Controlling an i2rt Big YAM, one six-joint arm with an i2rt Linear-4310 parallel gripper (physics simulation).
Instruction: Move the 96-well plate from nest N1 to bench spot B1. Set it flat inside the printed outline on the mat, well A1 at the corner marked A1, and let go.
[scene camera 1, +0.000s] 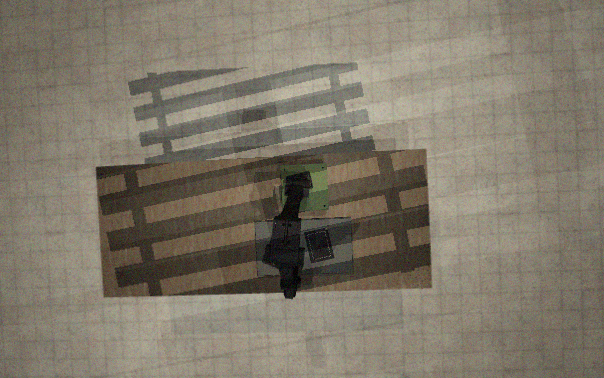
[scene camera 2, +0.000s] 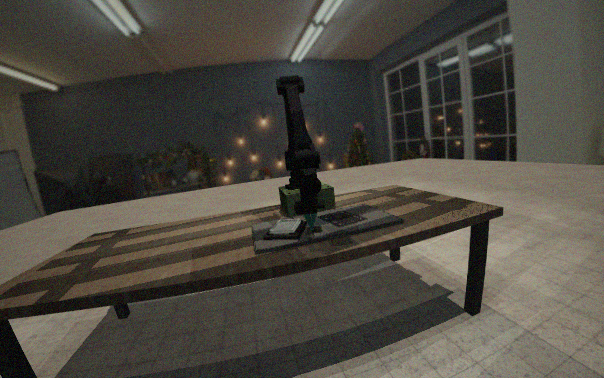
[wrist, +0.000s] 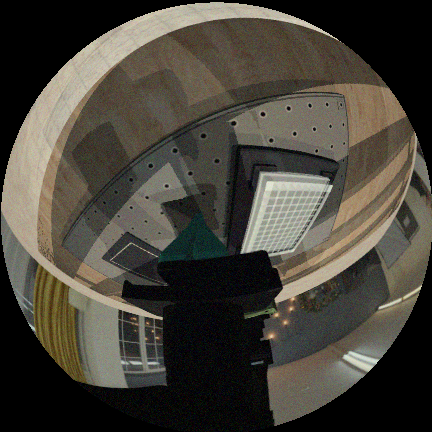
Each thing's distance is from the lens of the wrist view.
gripper (wrist: 199, 216): 0.17 m
white well plate (wrist: 285, 203): 0.14 m
